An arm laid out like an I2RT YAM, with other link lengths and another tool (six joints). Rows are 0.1 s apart.
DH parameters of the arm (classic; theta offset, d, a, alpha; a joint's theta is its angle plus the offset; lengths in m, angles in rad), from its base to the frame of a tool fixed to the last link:
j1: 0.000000 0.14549 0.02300 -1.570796
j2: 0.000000 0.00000 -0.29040 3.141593
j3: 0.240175 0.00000 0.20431 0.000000
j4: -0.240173 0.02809 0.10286 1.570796
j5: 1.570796 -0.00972 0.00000 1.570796
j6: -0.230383 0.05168 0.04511 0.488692
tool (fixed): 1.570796 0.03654 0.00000 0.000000
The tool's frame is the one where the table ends.
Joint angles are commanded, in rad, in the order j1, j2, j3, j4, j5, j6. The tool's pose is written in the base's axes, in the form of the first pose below.
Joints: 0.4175, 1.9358, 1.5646, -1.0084, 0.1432, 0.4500
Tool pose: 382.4 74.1 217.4; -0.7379 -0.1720 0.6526; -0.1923 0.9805 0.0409; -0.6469 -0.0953 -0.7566
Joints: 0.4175, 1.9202, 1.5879, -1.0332, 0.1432, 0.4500
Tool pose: 381.6 73.7 227.6; -0.7295 -0.1708 0.6623; -0.1886 0.9810 0.0452; -0.6575 -0.0919 -0.7479
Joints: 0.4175, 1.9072, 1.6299, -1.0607, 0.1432, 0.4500
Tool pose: 383.3 74.5 241.6; -0.7127 -0.1685 0.6809; -0.1812 0.9820 0.0534; -0.6776 -0.0853 -0.7304
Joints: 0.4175, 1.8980, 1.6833, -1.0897, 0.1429, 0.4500
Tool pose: 386.2 75.8 257.2; -0.6916 -0.1661 0.7029; -0.1716 0.9831 0.0635; -0.7016 -0.0767 -0.7084
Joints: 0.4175, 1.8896, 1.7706, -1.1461, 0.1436, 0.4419
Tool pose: 389.1 77.1 280.3; -0.6646 -0.1709 0.7274; -0.1676 0.9828 0.0777; -0.7282 -0.0702 -0.6818
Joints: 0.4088, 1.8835, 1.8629, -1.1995, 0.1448, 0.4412
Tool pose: 391.9 74.5 304.0; -0.6349 -0.1598 0.7559; -0.1496 0.9853 0.0827; -0.7579 -0.0606 -0.6495
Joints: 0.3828, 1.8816, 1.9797, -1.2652, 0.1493, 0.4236
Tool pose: 395.6 64.9 332.4; -0.5974 -0.1455 0.7887; -0.1351 0.9876 0.0799; -0.7905 -0.0588 -0.6096
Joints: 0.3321, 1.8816, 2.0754, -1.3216, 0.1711, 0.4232
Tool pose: 397.3 42.6 355.2; -0.5693 -0.0839 0.8178; -0.1045 0.9941 0.0292; -0.8154 -0.0688 -0.5747
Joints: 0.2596, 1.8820, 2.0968, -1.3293, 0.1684, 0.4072
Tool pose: 400.2 14.3 360.5; -0.5650 -0.0262 0.8247; -0.0731 0.9972 -0.0183; -0.8218 -0.0706 -0.5653
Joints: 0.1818, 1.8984, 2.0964, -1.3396, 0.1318, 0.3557
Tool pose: 404.5 -12.7 352.3; -0.5956 -0.0127 0.8031; -0.0610 0.9977 -0.0295; -0.8009 -0.0665 -0.5951
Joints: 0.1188, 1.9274, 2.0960, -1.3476, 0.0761, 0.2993
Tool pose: 410.4 -32.1 338.7; -0.6321 -0.0259 0.7745; -0.0503 0.9987 -0.0076; -0.7733 -0.0438 -0.6326
